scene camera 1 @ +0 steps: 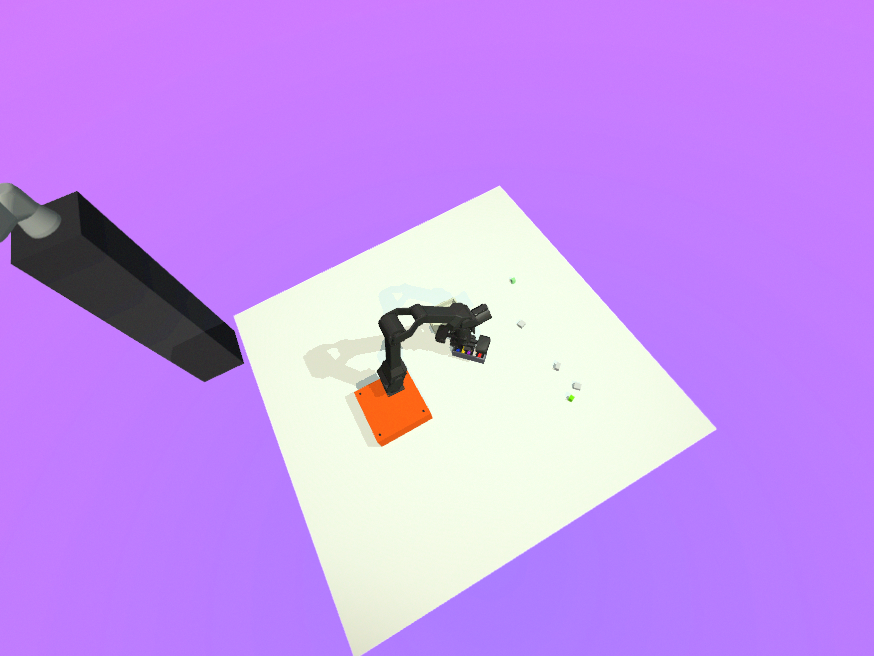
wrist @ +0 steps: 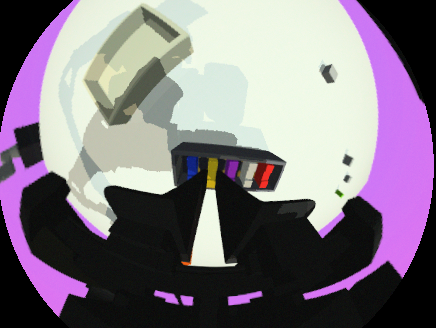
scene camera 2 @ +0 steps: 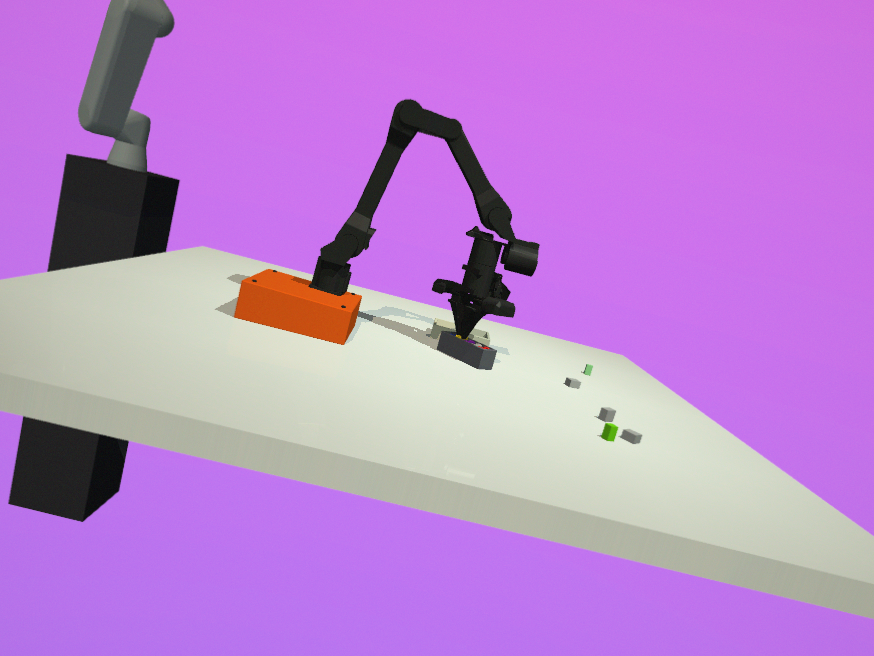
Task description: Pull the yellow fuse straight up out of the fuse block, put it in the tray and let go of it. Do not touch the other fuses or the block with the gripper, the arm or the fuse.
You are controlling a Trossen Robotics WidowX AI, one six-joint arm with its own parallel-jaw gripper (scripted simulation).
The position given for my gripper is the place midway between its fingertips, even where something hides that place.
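Scene camera 2 shows my gripper [scene camera 2: 461, 338]. Scene camera 1 likewise shows my gripper [scene camera 1: 463, 349]. The wrist view includes my gripper [wrist: 211, 173] and a beige tray [wrist: 139, 52]. Gripper state: carries a yellow fuse.
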